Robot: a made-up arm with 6 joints. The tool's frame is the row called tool.
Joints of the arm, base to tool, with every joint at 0 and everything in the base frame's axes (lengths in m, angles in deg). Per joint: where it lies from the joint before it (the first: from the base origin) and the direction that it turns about. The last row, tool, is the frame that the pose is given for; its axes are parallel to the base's.
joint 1: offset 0 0 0.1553 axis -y
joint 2: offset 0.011 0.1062 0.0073 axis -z
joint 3: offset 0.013 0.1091 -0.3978 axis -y
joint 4: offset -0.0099 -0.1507 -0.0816 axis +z
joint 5: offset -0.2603 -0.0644 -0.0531 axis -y
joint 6: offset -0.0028 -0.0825 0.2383 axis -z
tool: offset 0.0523 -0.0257 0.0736
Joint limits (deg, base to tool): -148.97..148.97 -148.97..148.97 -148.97..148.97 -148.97..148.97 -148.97..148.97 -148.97..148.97
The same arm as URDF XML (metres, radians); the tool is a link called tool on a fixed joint. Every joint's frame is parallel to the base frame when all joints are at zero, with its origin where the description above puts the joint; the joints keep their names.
<robot name="arm">
<joint name="joint 1" type="revolute"><parent link="base_link"/><child link="link1"/><origin xyz="0.0000 0.0000 0.1553" rpy="0.0000 0.0000 0.0000"/><axis xyz="0 -1 0"/><limit lower="-2.6000" upper="2.6000"/></joint>
<joint name="joint 2" type="revolute"><parent link="link1"/><child link="link2"/><origin xyz="0.0110 0.1062 0.0073" rpy="0.0000 0.0000 0.0000"/><axis xyz="0 0 -1"/><limit lower="-2.6000" upper="2.6000"/></joint>
<joint name="joint 3" type="revolute"><parent link="link2"/><child link="link3"/><origin xyz="0.0130 0.1091 -0.3978" rpy="0.0000 0.0000 0.0000"/><axis xyz="0 -1 0"/><limit lower="-2.6000" upper="2.6000"/></joint>
<joint name="joint 4" type="revolute"><parent link="link3"/><child link="link4"/><origin xyz="-0.0099 -0.1507 -0.0816" rpy="0.0000 0.0000 0.0000"/><axis xyz="0 0 1"/><limit lower="-2.6000" upper="2.6000"/></joint>
<joint name="joint 5" type="revolute"><parent link="link4"/><child link="link5"/><origin xyz="-0.2603 -0.0644 -0.0531" rpy="0.0000 0.0000 0.0000"/><axis xyz="0 -1 0"/><limit lower="-2.6000" upper="2.6000"/></joint>
<joint name="joint 6" type="revolute"><parent link="link5"/><child link="link6"/><origin xyz="-0.0028 -0.0825 0.2383" rpy="0.0000 0.0000 0.0000"/><axis xyz="0 0 -1"/><limit lower="-2.6000" upper="2.6000"/></joint>
<joint name="tool_fixed" type="fixed"><parent link="link6"/><child link="tool"/><origin xyz="0.0523 -0.0257 0.0736" rpy="0.0000 0.0000 0.0000"/></joint>
<link name="base_link"/>
<link name="link1"/>
<link name="link2"/>
<link name="link3"/>
<link name="link4"/>
<link name="link5"/>
<link name="link6"/>
<link name="tool"/>
</robot>

